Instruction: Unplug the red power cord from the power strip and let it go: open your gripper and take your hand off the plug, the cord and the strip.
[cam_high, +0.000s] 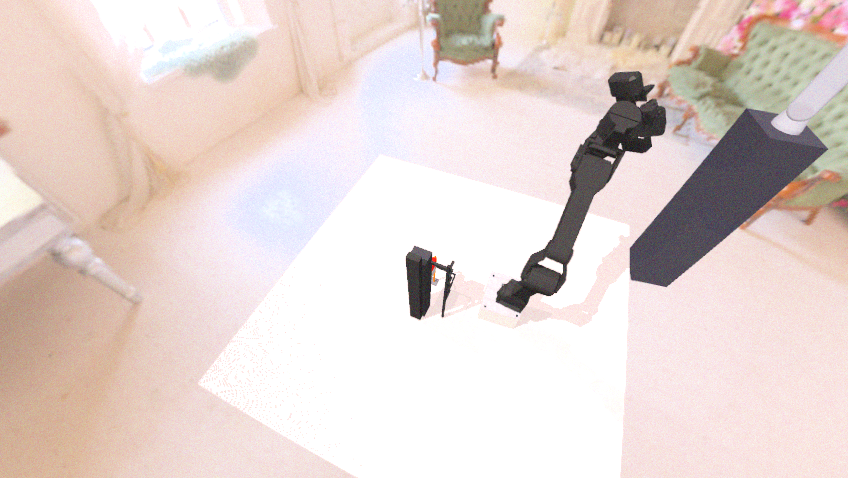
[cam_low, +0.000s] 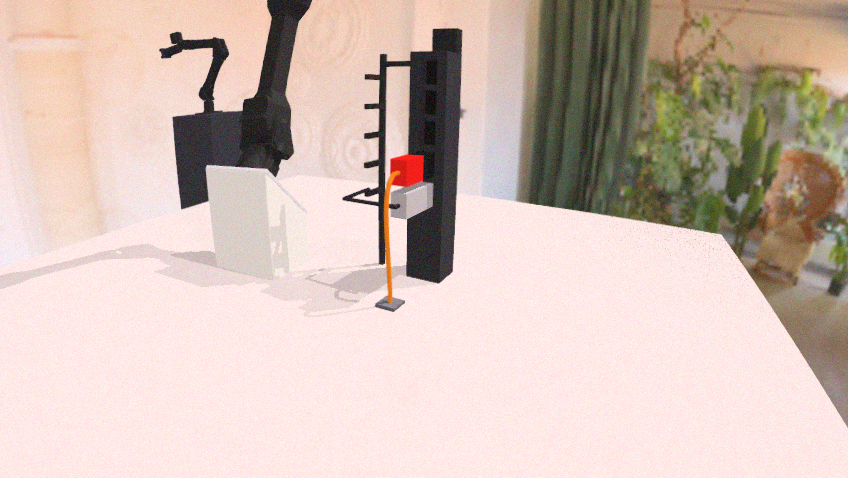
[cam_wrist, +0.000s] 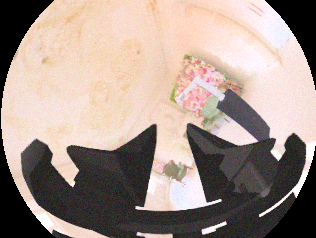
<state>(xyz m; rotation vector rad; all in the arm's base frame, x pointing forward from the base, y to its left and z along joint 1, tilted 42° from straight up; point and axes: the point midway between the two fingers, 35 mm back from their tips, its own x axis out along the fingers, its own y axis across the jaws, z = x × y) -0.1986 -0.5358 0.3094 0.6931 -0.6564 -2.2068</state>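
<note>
Now: the red plug 56 cm below my gripper tip, 45 cm ahead of it and 22 cm to the left of it. Also, from my gripper tip: thin black rack 58 cm below, 38 cm ahead, 29 cm to the left; grey plate 75 cm below, 45 cm ahead, 16 cm to the left.
</note>
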